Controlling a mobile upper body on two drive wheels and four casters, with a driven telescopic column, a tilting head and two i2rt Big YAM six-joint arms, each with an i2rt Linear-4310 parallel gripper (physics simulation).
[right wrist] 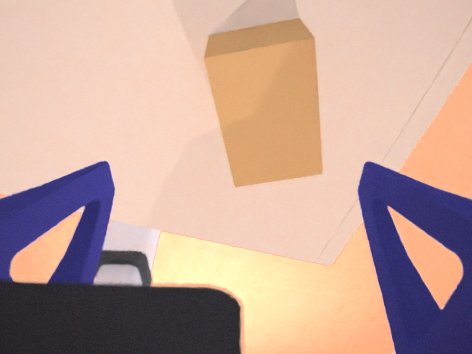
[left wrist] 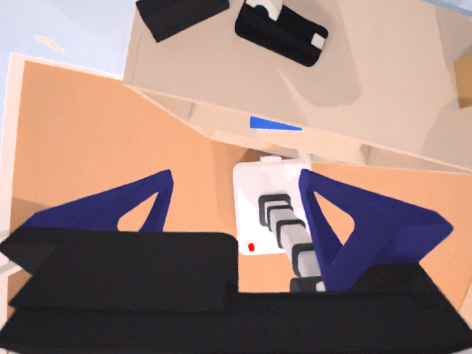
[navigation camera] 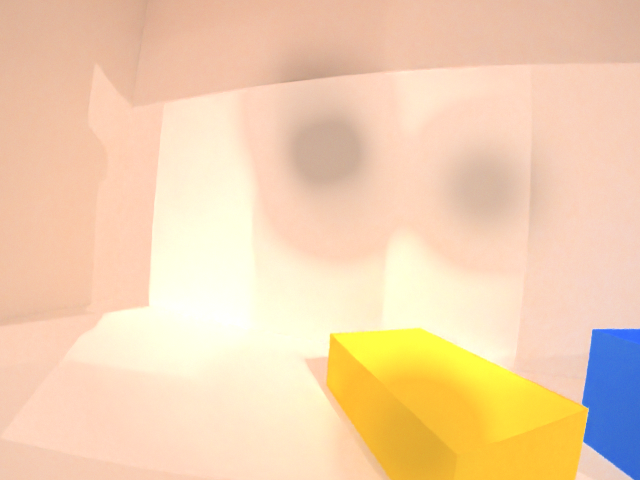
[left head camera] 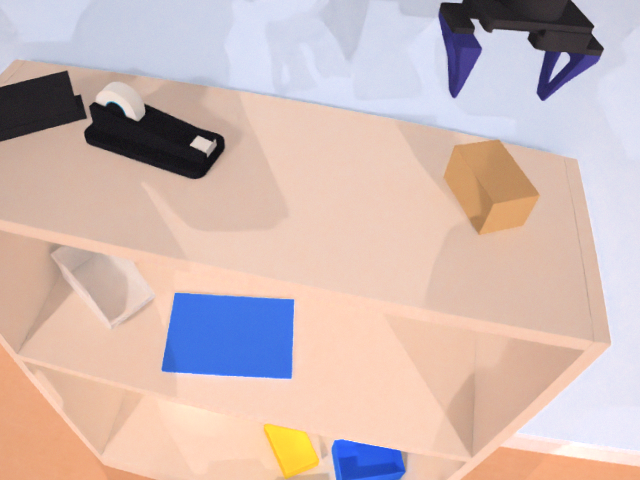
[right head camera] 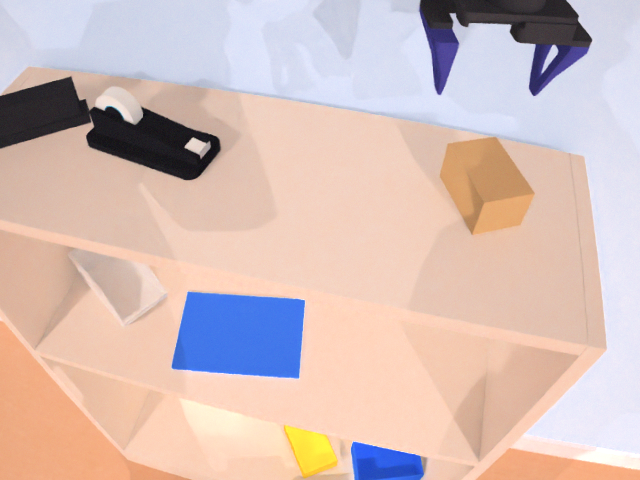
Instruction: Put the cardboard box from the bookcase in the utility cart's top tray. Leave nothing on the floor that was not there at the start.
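Places are measured from the left arm's base along level axes (x back, y right, z up), in millimetres.
Where they show: left gripper, between the fingertips: (left wrist: 235,176); right gripper, between the fingertips: (right wrist: 236,175) (left head camera: 497,95) (right head camera: 485,91).
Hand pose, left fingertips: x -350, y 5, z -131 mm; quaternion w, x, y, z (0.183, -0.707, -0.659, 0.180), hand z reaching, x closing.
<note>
Things, the pixels of their top centre, and the offset from my left fingertips. "pt": a spot on its surface instead.
- cardboard box, centre of its top: (right wrist: 269,121) (right head camera: 490,167) (left head camera: 496,169) dz -169, dx -132, dy +469 mm
- bookcase, a spot on its surface: (right wrist: 125,100) pt dz -219, dx -124, dy +368 mm
- black tape dispenser, centre of its top: (left head camera: 146,95) (right head camera: 141,99) dz -149, dx -236, dy +95 mm
- black object, centre of its top: (left head camera: 13,90) (right head camera: 19,96) dz -165, dx -281, dy -71 mm
- whitish bin, a spot on its surface: (left head camera: 103,284) pt dz -591, dx -295, dy -55 mm
- blue panel, centre of its top: (left head camera: 230,333) (right head camera: 240,332) (left wrist: 277,110) dz -595, dx -190, dy +170 mm
- yellow block, centre of its top: (navigation camera: 431,364) (left head camera: 291,442) (right head camera: 310,442) dz -1134, dx -163, dy +293 mm
- blue bin, centre of its top: (right head camera: 388,457) (left head camera: 369,456) dz -1104, dx -102, dy +479 mm
The cardboard box (left head camera: 496,180) (right head camera: 488,178) (right wrist: 270,110) is a plain tan block on the top board of the bookcase (left head camera: 336,206) (right head camera: 330,206) (left wrist: 400,75) (right wrist: 125,100), near its right end. Part of the box (left wrist: 465,82) shows at the right edge of the left wrist view. My right gripper (left head camera: 498,98) (right head camera: 486,94) (right wrist: 236,175) is open and empty, above the bookcase and apart from the box, which lies ahead of and between its fingers in the right wrist view. My left gripper (left wrist: 235,176) is open and empty, in front of the bookcase. The utility cart does not show.
A black tape dispenser (left head camera: 155,139) (right head camera: 152,142) (left wrist: 282,35) and a black object (left head camera: 36,105) (right head camera: 41,111) (left wrist: 182,17) stand at the left on top. Lower shelves hold a whitish bin (left head camera: 103,284), a blue panel (left head camera: 230,335), a yellow block (left head camera: 292,449) (navigation camera: 454,392) and a blue bin (left head camera: 367,459) (navigation camera: 612,392).
</note>
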